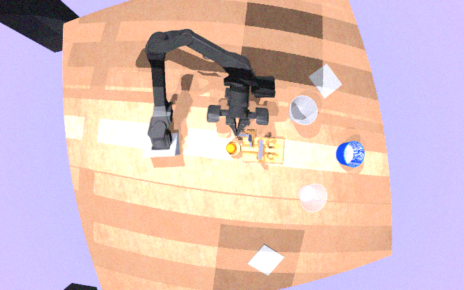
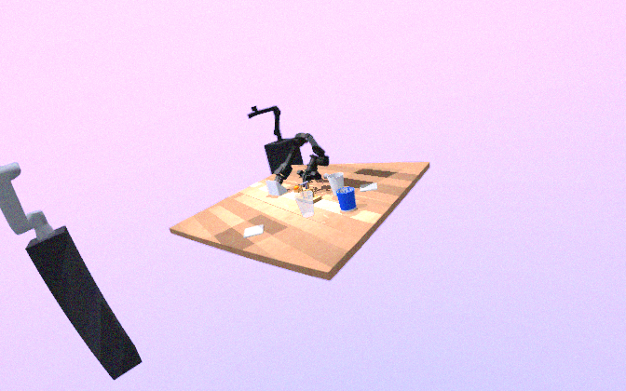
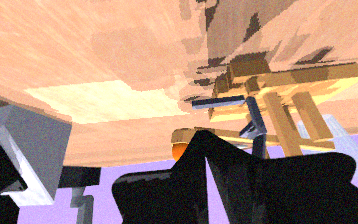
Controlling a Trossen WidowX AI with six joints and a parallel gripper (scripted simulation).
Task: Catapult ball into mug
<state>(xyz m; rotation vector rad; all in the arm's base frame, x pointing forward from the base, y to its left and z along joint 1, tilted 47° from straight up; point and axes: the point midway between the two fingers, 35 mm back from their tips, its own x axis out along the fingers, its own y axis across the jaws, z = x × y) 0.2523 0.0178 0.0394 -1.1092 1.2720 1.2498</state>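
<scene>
Right now my gripper tip is 2 cm past the orange ball and 4 cm to the left of it. The rest, counted from my gripper tip: grey ball: 8 cm behind, 30 cm to the left, 4 cm below; translucent white cup: 24 cm ahead, 22 cm to the right, 3 cm below; wooden catapult: 5 cm ahead, 3 cm to the right.
</scene>
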